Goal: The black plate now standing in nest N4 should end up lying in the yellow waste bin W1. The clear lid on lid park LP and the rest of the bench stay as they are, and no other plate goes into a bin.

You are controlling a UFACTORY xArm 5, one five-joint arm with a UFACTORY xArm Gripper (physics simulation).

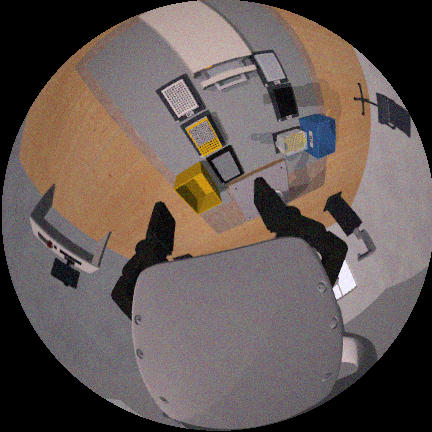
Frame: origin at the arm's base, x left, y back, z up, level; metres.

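Seen in the pictures: gripper, fingertip midpoint: (210,200).
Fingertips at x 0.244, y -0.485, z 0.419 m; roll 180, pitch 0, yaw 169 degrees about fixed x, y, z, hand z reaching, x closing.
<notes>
A point is followed by its place in that frame.
A black plate (286,101) @[x -0.140, y -0.501, z -0.006 m] lies in a dark nest on the right side of the bench, between a pale plate or lid (270,67) @[x -0.114, y -0.659, z -0.014 m] and the blue bin. The nest labels are too small to read. The yellow waste bin (192,175) @[x 0.335, y -0.356, z 0.074 m] stands at the near edge of the grey bench mat; the part of its inside that shows holds no plate. A dark frame (215,163) @[x 0.239, y -0.325, z -0.013 m] with a grey middle lies beside it; I cannot tell if it holds a clear lid. My gripper (210,200) @[x 0.244, y -0.485, z 0.419 m] is open and empty, high above the near side of the bench, its fingers far from the black plate.
A white plate (181,98) @[x 0.249, y -0.628, z -0.018 m] and a yellow-rimmed plate (203,135) @[x 0.235, y -0.470, z 0.043 m] sit in nests on the left. A pale device with a handle bar (229,76) @[x 0.074, y -0.638, z 0.029 m] stands at the back. A blue bin (320,136) @[x -0.354, y -0.295, z -0.017 m] stands at the right, beside a pale box-like plate (291,143) @[x -0.104, y -0.325, z 0.044 m] with yellow wells.
</notes>
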